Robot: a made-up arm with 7 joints.
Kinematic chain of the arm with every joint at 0, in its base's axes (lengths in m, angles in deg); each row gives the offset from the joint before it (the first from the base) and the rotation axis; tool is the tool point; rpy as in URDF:
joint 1: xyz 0 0 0.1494 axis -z
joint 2: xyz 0 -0.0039 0.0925 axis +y
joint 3: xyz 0 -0.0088 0.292 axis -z
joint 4: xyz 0 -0.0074 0.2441 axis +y
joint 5: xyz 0 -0.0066 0.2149 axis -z
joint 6: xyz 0 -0.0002 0.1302 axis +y
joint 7: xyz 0 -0.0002 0.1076 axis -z
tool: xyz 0 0 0 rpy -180 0 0
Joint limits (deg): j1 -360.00..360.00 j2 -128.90..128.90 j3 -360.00..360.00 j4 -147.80..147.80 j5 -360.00..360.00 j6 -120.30..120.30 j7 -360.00..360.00
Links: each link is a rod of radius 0.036 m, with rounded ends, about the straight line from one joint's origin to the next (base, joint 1, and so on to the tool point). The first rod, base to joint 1, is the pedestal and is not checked.
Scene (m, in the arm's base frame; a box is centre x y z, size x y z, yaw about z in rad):
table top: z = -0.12
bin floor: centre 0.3 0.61 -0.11 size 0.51 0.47 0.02 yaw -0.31
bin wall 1: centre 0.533 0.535 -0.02 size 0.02 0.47 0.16 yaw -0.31
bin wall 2: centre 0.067 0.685 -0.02 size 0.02 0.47 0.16 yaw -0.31
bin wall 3: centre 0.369 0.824 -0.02 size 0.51 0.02 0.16 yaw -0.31
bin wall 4: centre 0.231 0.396 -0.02 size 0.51 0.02 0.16 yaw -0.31
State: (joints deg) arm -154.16 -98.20 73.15 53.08 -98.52 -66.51 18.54
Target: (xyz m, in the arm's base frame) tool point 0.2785 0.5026 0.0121
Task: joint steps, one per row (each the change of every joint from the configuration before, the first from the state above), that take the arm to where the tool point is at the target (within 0.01 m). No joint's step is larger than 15 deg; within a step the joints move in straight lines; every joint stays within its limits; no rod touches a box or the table.
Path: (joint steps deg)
1: -8.98 3.58 -4.72 -14.52 3.65 -4.00 0.00
2: -8.97 3.59 -4.72 -14.52 3.64 -4.01 0.00
3: -8.98 3.58 -4.73 -14.52 3.65 -4.00 0.00
4: -8.98 3.58 -4.72 -14.52 3.65 -4.01 0.00
5: -8.97 3.59 -4.72 -14.52 3.65 -4.00 0.00
6: -8.98 3.58 -4.72 -14.52 3.64 -4.01 0.00
7: -8.97 3.58 -4.73 -14.52 3.65 -4.00 0.00
8: -8.98 3.59 -4.72 -14.52 3.65 -4.01 0.00
9: -8.98 3.58 -4.72 -14.52 3.64 -4.00 0.00
10: -8.97 3.58 -4.72 -14.52 3.65 -4.00 0.00
11: 0.20 -8.02 -0.52 3.31 -1.09 2.13 0.00
12: 0.20 -8.02 -0.52 3.31 -1.09 2.14 0.00

